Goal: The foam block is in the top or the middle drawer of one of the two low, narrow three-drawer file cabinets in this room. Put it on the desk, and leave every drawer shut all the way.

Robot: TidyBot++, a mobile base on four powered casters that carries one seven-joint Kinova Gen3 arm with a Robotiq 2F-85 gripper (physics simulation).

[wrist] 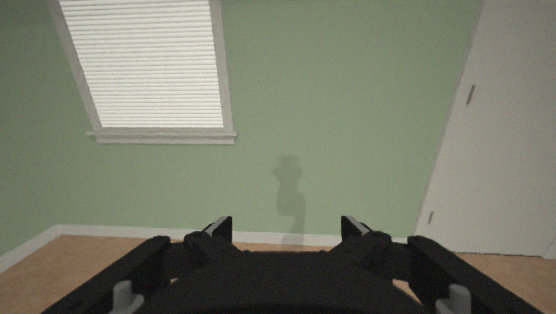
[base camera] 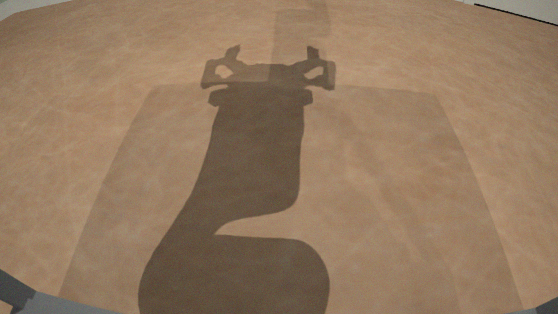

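Observation:
My gripper (wrist: pixel 286 228) is open, its two black fingers standing wide apart at the bottom of the wrist view, with a green wall beyond them. The gripper is empty. Its shadow, with two spread fingers, falls on the floor in the base camera view. The foam block, the two file cabinets and the desk do not show in either view.
A window (wrist: pixel 150 65) with white blinds is in the wall at the upper left. A pale door (wrist: pixel 505 130) with hinges stands at the right. A white baseboard (wrist: pixel 115 231) runs along the foot of the green wall (wrist: pixel 340 100). The floor (base camera: pixel 400 200) (wrist: pixel 65 275) is tan.

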